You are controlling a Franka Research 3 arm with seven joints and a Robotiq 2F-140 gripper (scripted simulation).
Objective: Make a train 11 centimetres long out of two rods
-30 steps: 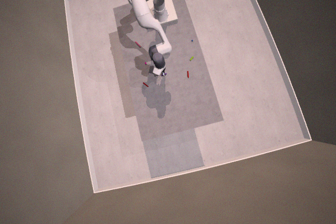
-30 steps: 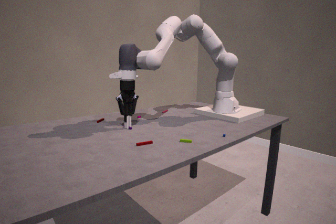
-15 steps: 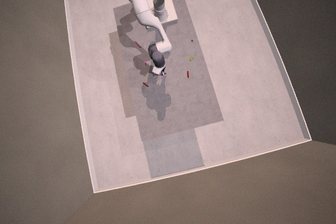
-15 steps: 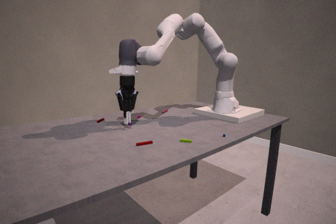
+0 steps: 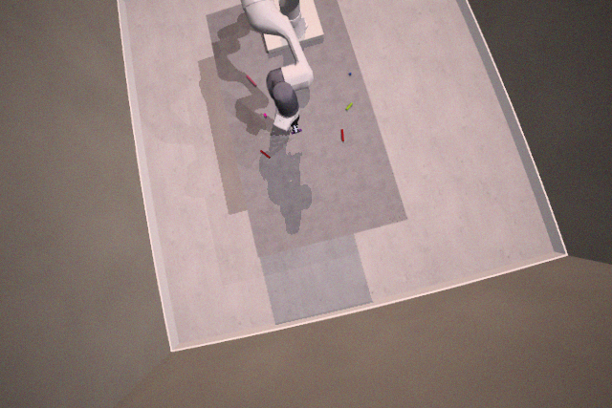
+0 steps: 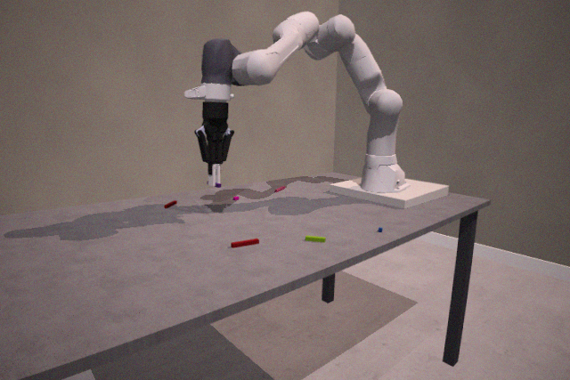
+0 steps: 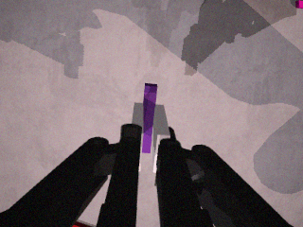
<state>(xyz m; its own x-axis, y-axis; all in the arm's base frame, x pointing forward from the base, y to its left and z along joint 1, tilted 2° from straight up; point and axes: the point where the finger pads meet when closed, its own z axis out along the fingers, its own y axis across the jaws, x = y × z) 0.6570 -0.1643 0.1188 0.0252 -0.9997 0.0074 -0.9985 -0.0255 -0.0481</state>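
Right now my hand is 34 cm to the right of the lime rod, 13 cm above it and 8 cm past it. Also, from my hand: red rod (25 cm to the left, 13 cm below, 7 cm ahead); then magenta rod (19 cm behind, 15 cm to the right, 13 cm below); then purple rod (3 cm below).
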